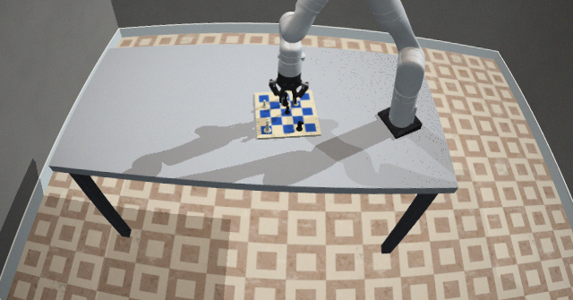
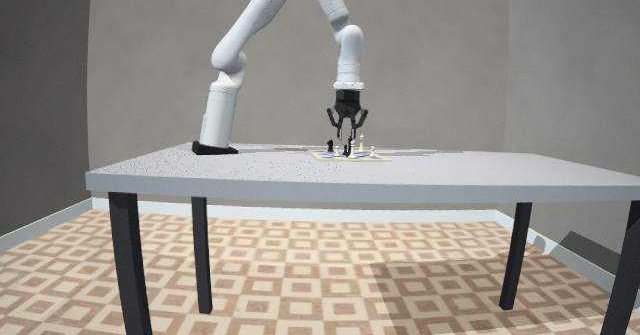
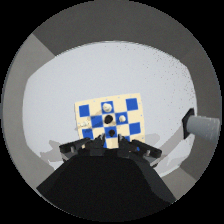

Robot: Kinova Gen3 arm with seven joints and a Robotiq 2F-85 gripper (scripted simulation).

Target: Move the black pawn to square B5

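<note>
Right now the black pawn is 50 mm below my hand. Also, from my hand: tall black piece 10 mm ahead, 40 mm to the right, 30 mm below; chessboard 70 mm below.
</note>
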